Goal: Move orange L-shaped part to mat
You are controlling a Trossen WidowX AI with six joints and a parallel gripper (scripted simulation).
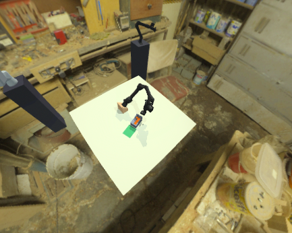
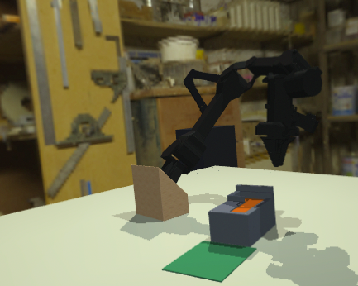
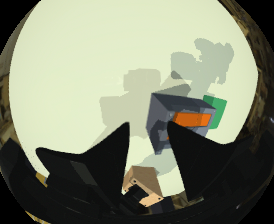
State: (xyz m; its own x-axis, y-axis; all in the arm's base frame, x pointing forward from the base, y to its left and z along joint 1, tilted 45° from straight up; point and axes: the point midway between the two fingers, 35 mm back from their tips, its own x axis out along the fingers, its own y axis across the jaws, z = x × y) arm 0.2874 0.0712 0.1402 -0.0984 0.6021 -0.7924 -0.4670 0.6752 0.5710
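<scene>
My gripper tip is 1 cm past the orange L-shaped part, 11 cm to the left of it and 8 cm above it. From my gripper tip the other things lie so: green mat: 5 cm ahead, 27 cm to the right, 14 cm below.
</scene>
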